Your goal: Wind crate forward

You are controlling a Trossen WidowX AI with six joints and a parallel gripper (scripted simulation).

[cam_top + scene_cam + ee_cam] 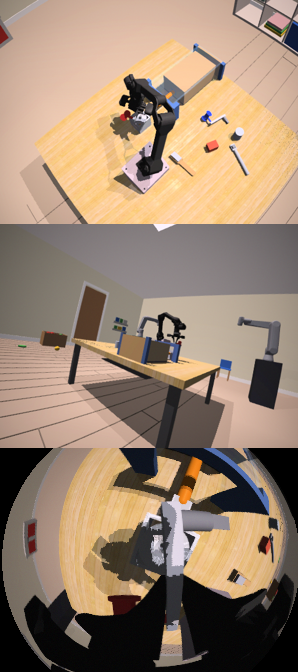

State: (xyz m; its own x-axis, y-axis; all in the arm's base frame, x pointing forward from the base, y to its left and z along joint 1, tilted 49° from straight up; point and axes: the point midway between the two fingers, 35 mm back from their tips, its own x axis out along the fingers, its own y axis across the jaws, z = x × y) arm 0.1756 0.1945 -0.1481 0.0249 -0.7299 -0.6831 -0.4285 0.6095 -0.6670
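The red knob lies 6 cm behind my gripper tip, 2 cm above it and 1 cm to the left of it. Also, from my gripper tip: blue steel frame: 17 cm ahead, 5 cm below, 1 cm to the left; winch: 13 cm below, 1 cm behind; crank handle: 1 cm behind, 1 cm above.
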